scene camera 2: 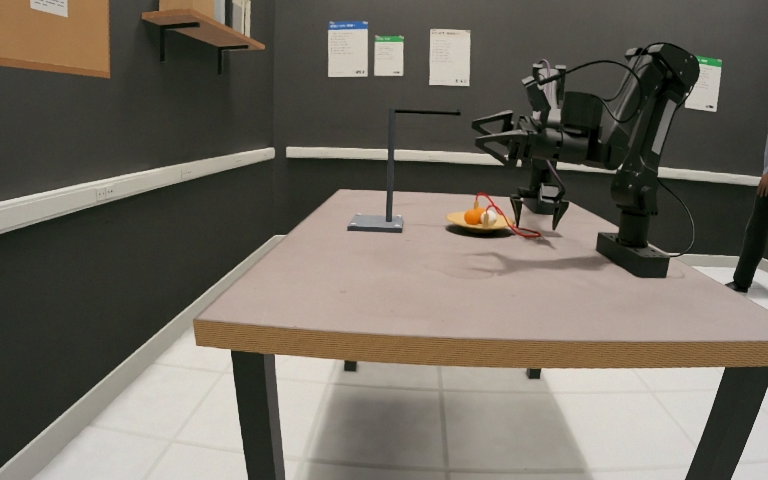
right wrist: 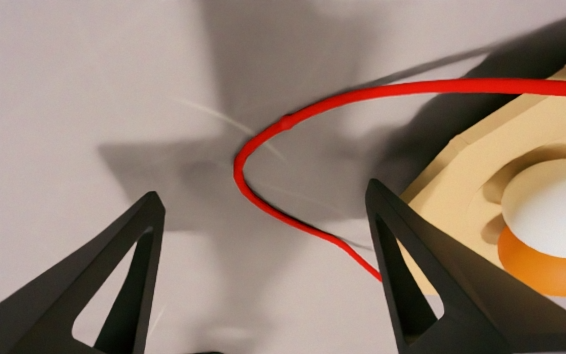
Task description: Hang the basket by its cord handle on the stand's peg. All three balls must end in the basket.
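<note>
The shallow tan basket rests on the table. A white ball and an orange ball lie in it; I cannot make out a third ball. The red cord handle trails over the rim, its loop low over the table. My right gripper points down, open, with the loop's bend between its fingers in the wrist view. My left gripper is open and level, high above the table. The stand is upright, its bare peg pointing right.
The stand's flat base sits on the table, to the left of the basket. The arm bases stand at the table's right side. A wall shelf hangs at the upper left, and a person's leg shows at the far right.
</note>
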